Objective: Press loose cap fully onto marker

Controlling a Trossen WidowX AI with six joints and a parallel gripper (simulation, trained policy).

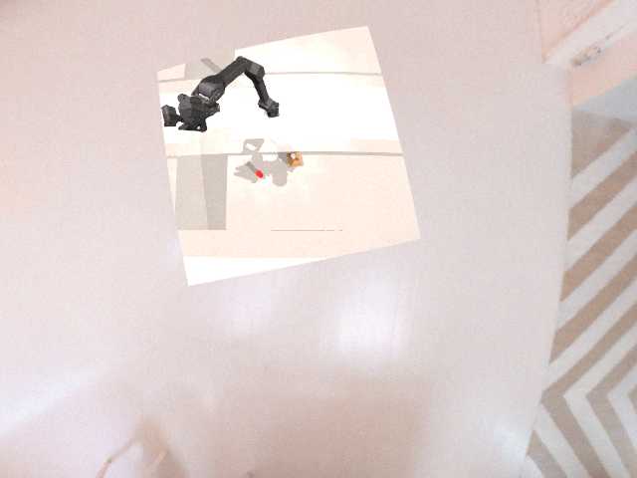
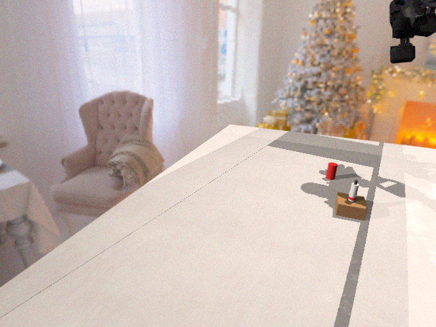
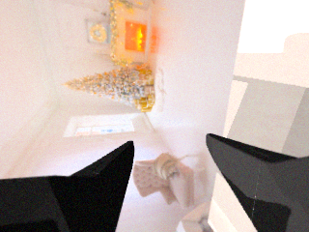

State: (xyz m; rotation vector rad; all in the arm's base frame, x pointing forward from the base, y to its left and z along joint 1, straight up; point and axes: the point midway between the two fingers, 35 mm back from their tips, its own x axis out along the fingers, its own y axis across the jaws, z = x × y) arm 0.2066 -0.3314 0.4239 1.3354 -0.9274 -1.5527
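Right now my gripper tip is 14 cm short of the red cap, 23 cm to the right of it and 39 cm above it. From my gripper tip the other things lie so: holder block 10 cm ahead, 43 cm to the left, 40 cm below.
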